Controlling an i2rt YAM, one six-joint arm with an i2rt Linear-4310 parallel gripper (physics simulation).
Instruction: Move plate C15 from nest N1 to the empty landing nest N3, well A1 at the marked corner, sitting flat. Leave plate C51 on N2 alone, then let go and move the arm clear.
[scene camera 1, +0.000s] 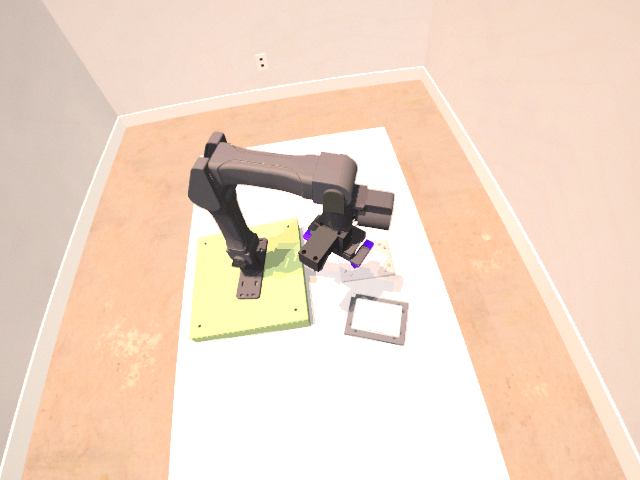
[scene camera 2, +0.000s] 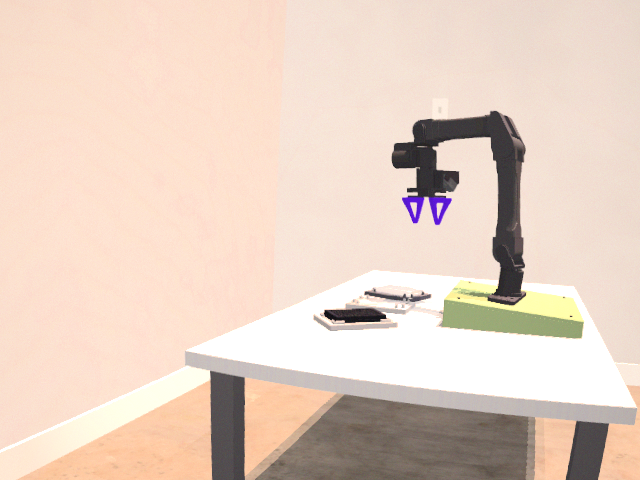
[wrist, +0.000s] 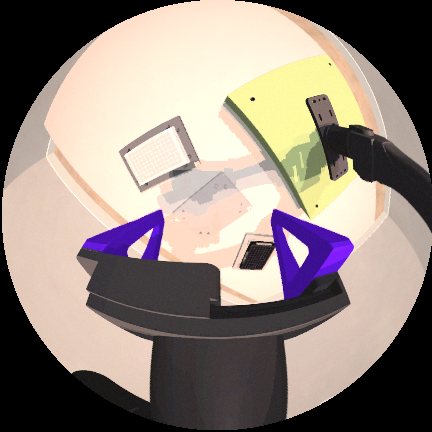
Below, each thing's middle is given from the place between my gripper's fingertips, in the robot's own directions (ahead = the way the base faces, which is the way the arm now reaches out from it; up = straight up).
Labels:
Now: the pale plate (scene camera 1: 371, 316) 10 cm ahead of my hand, 7 cm to the right of it and 21 cm below it. From my hand the other things lie so: black well plate (scene camera 2: 359, 315): 5 cm ahead, 33 cm to the left, 21 cm below.

